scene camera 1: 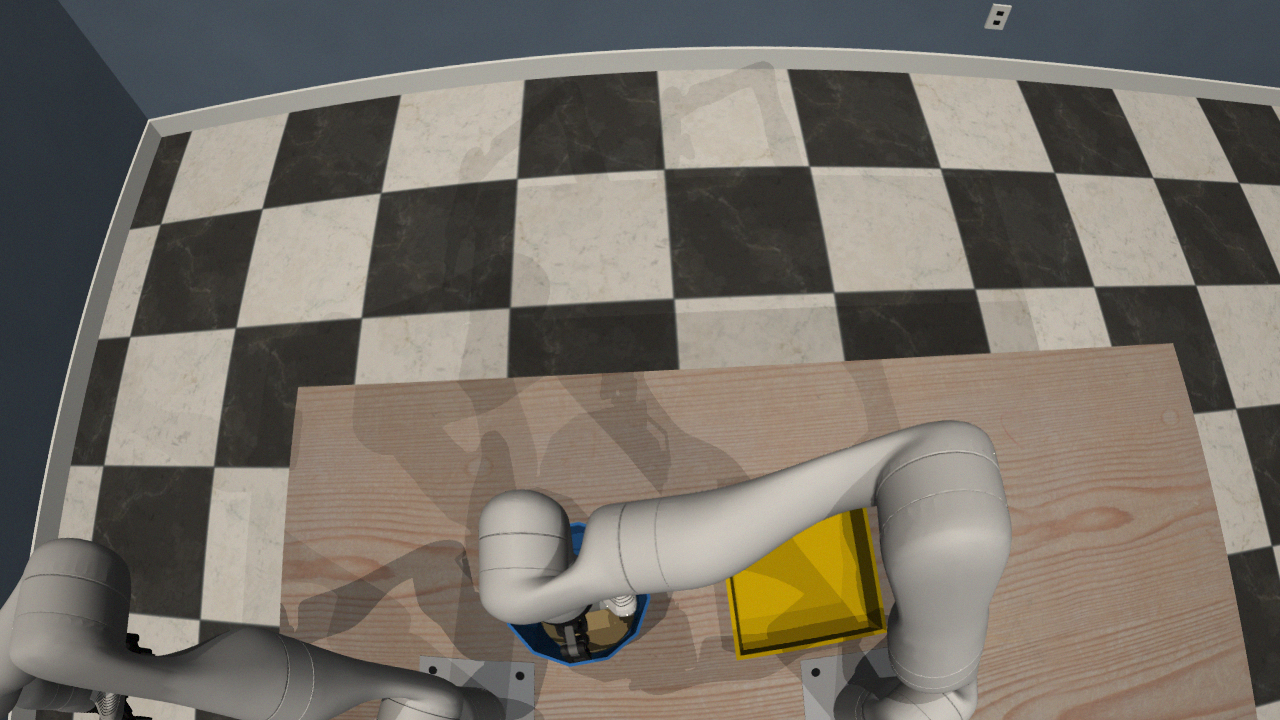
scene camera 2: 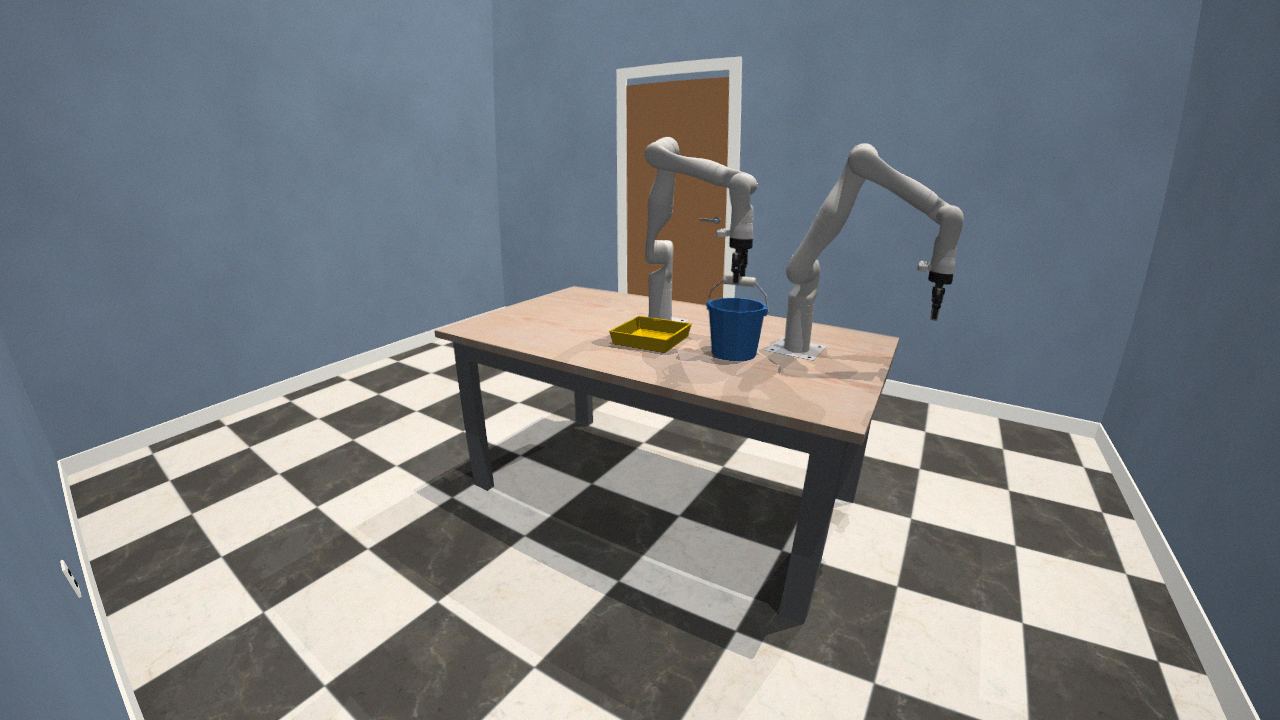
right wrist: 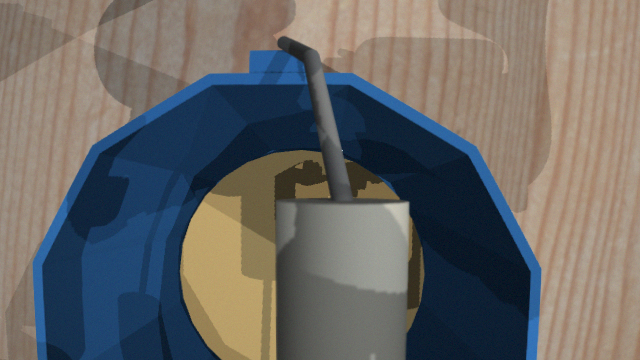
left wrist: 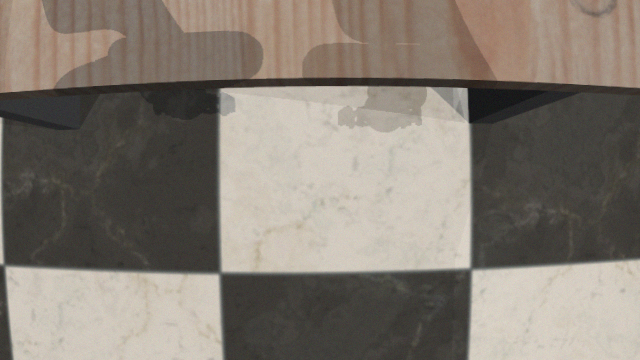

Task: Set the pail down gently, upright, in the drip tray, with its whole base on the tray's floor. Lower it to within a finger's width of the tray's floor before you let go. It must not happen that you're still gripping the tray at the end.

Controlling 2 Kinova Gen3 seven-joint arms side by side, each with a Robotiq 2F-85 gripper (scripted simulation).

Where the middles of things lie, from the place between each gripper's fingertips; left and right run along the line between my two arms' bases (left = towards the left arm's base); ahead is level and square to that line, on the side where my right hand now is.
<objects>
Now: the blue pail [scene camera 2: 735, 323] 1 cm ahead of my right hand, 1 cm to the left of it and 10 cm below it. From my right hand the other things lie so: yellow drip tray [scene camera 1: 821, 587] (6 cm ahead, 30 cm to the right, 23 cm below).
My left hand is 620 mm to the left of the blue pail, 180 mm short of it and 50 mm above it. From my left hand the other things lie so: yellow drip tray: 930 mm to the right, 220 mm ahead, 180 mm below.
</objects>
